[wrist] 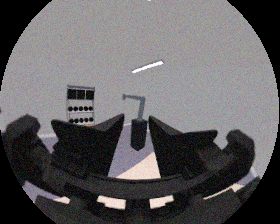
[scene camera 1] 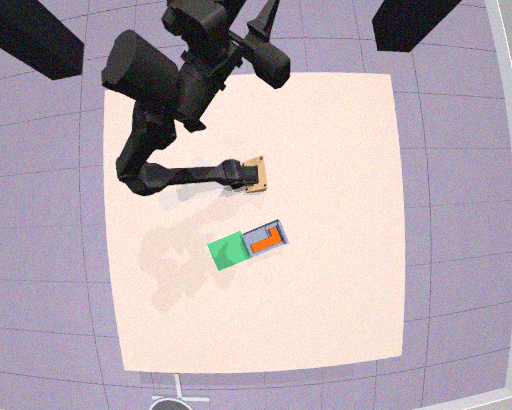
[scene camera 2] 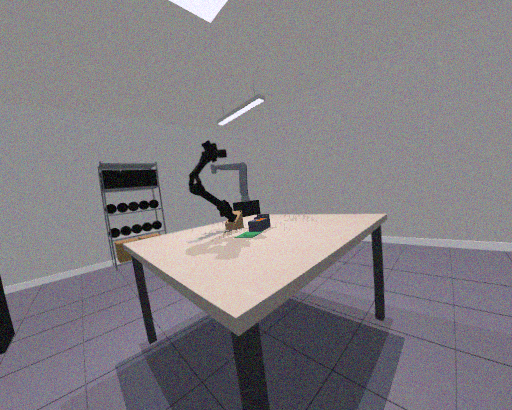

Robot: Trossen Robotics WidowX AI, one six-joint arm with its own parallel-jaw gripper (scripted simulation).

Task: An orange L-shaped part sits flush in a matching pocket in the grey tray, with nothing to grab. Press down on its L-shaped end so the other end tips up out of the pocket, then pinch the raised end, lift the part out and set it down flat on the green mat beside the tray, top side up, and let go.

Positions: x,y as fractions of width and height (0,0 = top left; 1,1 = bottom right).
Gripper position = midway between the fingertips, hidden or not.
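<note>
My gripper (wrist: 0.49,0.52) is visible, as is a green mat (scene camera 1: 0.45,0.61).
</note>
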